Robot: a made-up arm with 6 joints.
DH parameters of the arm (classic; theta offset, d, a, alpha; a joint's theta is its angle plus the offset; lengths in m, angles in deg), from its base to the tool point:
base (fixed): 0 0.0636 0 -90
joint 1: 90 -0.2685 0.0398 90
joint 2: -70.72 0 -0.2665 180
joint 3: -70.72 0.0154 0.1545 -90
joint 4: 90 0.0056 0.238 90
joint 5: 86.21 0 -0.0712 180
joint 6: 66.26 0 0.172 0
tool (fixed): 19.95 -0.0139 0 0
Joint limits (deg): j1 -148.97..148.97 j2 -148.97..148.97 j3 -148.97..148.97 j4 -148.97..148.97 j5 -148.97..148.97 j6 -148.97..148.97
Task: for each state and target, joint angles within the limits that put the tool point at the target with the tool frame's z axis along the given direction. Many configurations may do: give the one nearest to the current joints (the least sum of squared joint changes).
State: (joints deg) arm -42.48 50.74 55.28 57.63 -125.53 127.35
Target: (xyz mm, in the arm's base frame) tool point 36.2 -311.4 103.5 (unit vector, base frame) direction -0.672 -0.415 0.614
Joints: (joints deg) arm -23.62 62.23 35.71 21.69 -105.21 146.38
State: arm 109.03 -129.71 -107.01 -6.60 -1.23 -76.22
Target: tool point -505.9 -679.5 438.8 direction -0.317 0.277 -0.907
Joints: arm 141.94 -143.16 -115.06 -53.98 -12.45 -42.19
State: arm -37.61 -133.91 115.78 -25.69 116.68 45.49
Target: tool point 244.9 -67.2 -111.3 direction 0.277 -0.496 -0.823
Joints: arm -21.83 -115.98 93.79 2.80 132.21 19.52
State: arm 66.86 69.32 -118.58 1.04 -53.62 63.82
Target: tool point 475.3 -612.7 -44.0 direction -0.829 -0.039 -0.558
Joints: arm 82.74 102.33 -75.17 -26.66 -40.22 62.27
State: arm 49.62 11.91 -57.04 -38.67 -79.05 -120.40
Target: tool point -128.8 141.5 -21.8 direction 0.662 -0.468 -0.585
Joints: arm 61.18 -5.87 -63.38 -56.29 -32.75 -148.97
